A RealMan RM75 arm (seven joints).
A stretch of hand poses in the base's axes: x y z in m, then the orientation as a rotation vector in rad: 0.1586 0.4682 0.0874 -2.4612 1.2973 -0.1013; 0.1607 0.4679 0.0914 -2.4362 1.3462 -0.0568; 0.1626 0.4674 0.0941 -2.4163 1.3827 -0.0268; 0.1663 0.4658 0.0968 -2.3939 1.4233 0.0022; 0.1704 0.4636 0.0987 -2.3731 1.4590 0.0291; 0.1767 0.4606 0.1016 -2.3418 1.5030 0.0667; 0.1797 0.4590 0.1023 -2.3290 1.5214 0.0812; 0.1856 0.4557 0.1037 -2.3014 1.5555 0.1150; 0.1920 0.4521 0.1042 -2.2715 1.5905 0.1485; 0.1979 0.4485 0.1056 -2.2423 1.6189 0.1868; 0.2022 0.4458 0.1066 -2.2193 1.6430 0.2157; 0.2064 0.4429 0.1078 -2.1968 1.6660 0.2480; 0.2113 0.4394 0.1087 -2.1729 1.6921 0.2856; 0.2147 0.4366 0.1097 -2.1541 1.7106 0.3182; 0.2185 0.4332 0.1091 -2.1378 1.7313 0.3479; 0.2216 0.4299 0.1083 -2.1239 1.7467 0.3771; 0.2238 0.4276 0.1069 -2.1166 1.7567 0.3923; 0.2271 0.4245 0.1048 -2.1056 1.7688 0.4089; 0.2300 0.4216 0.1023 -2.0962 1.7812 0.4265
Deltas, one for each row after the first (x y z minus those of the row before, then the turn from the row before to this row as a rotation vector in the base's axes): 0.0021 -0.0003 0.0040 0.0188 0.0329 -0.0326; 0.0019 -0.0005 0.0027 0.0130 0.0226 -0.0251; 0.0037 -0.0016 0.0027 0.0124 0.0229 -0.0286; 0.0041 -0.0022 0.0019 0.0115 0.0209 -0.0254; 0.0063 -0.0030 0.0029 0.0191 0.0269 -0.0328; 0.0030 -0.0016 0.0007 0.0070 0.0109 -0.0138; 0.0059 -0.0033 0.0014 0.0178 0.0232 -0.0262; 0.0064 -0.0036 0.0005 0.0182 0.0231 -0.0277; 0.0059 -0.0036 0.0014 0.0216 0.0241 -0.0232; 0.0043 -0.0027 0.0010 0.0152 0.0194 -0.0193; 0.0042 -0.0029 0.0012 0.0161 0.0215 -0.0180; 0.0049 -0.0035 0.0009 0.0169 0.0261 -0.0195; 0.0034 -0.0028 0.0010 0.0149 0.0218 -0.0138; 0.0038 -0.0034 -0.0006 0.0107 0.0222 -0.0140; 0.0031 -0.0033 -0.0008 0.0113 0.0204 -0.0102; 0.0022 -0.0023 -0.0014 0.0048 0.0116 -0.0062; 0.0033 -0.0031 -0.0021 0.0064 0.0124 -0.0089; 0.0029 -0.0029 -0.0025 0.0054 0.0137 -0.0080
